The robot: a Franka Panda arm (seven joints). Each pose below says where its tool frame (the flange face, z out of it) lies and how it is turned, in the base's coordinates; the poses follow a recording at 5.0 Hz.
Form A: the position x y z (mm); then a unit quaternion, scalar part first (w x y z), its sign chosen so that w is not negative.
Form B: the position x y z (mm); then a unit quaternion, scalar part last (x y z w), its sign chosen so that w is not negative. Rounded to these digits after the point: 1 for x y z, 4 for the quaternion.
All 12 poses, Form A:
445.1 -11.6 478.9 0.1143 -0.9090 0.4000 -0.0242
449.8 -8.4 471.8 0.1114 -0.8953 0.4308 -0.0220
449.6 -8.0 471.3 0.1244 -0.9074 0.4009 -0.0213
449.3 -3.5 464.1 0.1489 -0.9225 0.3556 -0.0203
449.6 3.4 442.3 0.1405 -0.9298 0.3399 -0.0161
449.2 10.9 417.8 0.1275 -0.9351 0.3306 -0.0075
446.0 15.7 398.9 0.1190 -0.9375 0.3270 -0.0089
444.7 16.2 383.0 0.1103 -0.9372 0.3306 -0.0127
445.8 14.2 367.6 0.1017 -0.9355 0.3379 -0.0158
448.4 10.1 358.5 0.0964 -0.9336 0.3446 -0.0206
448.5 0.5 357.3 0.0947 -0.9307 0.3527 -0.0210
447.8 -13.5 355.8 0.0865 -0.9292 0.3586 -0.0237
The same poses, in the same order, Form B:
445.1 -11.6 478.9 -0.9090 0.4000 -0.0242 0.1143
449.8 -8.4 471.8 -0.8953 0.4308 -0.0220 0.1114
449.6 -8.0 471.3 -0.9074 0.4009 -0.0213 0.1244
449.3 -3.5 464.1 -0.9225 0.3556 -0.0203 0.1489
449.6 3.4 442.3 -0.9298 0.3399 -0.0161 0.1405
449.2 10.9 417.8 -0.9351 0.3306 -0.0075 0.1275
446.0 15.7 398.9 -0.9375 0.3270 -0.0089 0.1190
444.7 16.2 383.0 -0.9372 0.3306 -0.0127 0.1103
445.8 14.2 367.6 -0.9355 0.3379 -0.0158 0.1017
448.4 10.1 358.5 -0.9336 0.3446 -0.0206 0.0964
448.5 0.5 357.3 -0.9307 0.3527 -0.0210 0.0947
447.8 -13.5 355.8 -0.9292 0.3586 -0.0237 0.0865

